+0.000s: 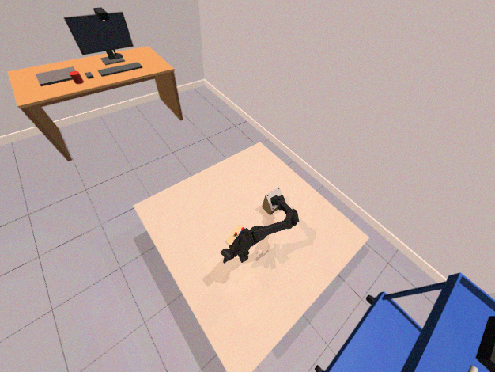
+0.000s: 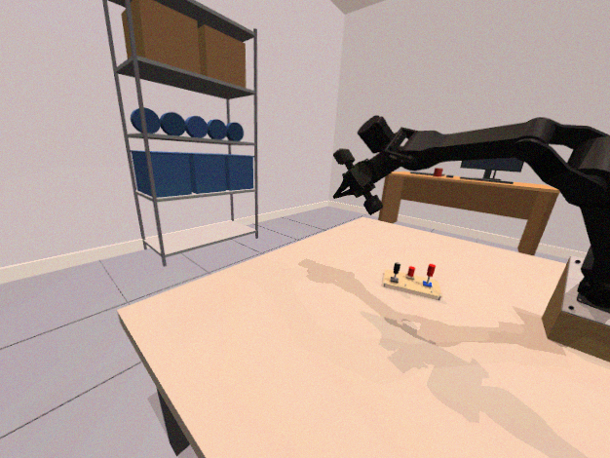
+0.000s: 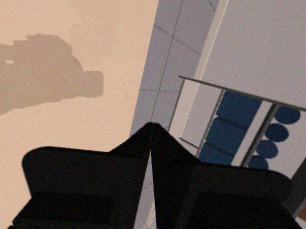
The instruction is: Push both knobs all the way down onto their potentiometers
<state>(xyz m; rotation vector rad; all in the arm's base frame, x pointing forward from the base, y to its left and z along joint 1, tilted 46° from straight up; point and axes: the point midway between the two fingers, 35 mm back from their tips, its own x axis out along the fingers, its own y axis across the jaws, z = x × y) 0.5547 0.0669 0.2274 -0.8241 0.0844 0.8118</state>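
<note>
Now: gripper tip 25 cm past the red knob, 19 cm above it and 17 cm to the left of it. From my gripper tip the other things lie so: dark square part 21 cm below, 17 cm behind, 11 cm to the right.
</note>
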